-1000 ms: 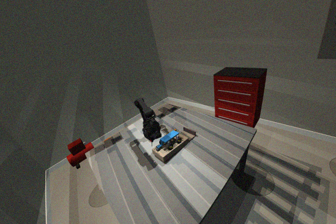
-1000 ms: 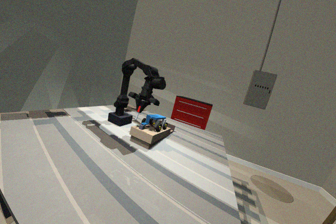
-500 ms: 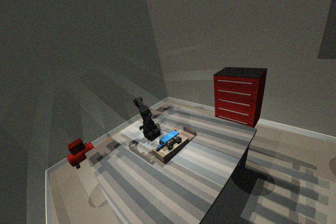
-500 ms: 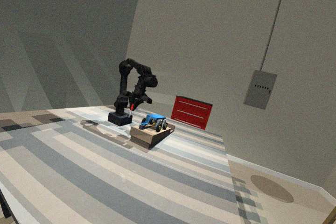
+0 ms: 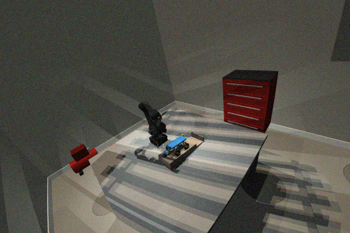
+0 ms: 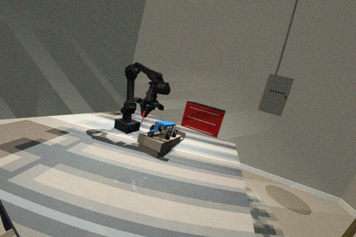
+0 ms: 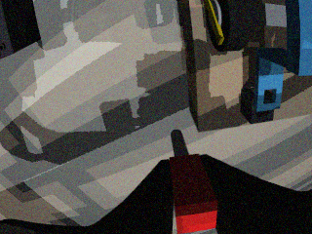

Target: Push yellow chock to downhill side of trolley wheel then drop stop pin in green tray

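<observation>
Now: gripper tip 20 cm to the right of the green tray, 18 cm above it and 6 cm past it. From my gripper tip the other things lie so: blue trolley: 13 cm to the left, 8 cm ahead, 6 cm below; then red-headed stop pin: right at my gripper tip; then ramp: 13 cm below, 12 cm to the left, 8 cm ahead.
</observation>
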